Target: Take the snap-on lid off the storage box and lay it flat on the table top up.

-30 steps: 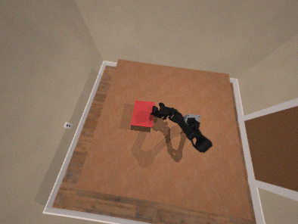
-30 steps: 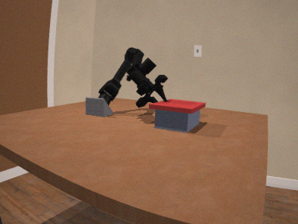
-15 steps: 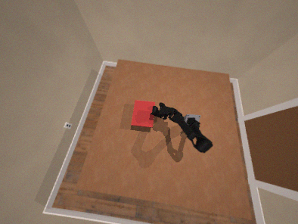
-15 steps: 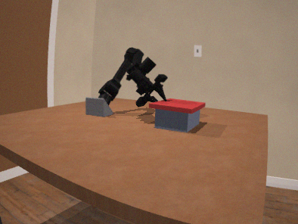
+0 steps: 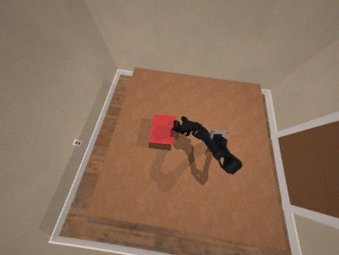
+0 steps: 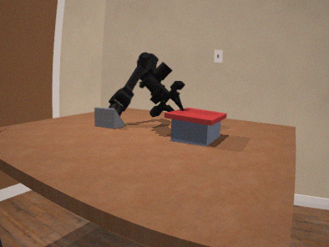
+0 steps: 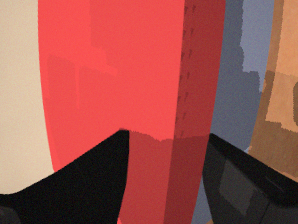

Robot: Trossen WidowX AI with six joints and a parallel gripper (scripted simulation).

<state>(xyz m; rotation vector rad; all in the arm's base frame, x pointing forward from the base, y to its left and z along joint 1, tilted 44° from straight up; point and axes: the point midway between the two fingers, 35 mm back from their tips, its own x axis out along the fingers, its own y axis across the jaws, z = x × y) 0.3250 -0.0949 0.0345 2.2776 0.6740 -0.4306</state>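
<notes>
My gripper is now 100 mm short of the red lid, 20 mm above it and 10 mm to the left of it. Round my hand: blue-grey storage box (100 mm ahead, 70 mm below, 10 mm to the right).
</notes>
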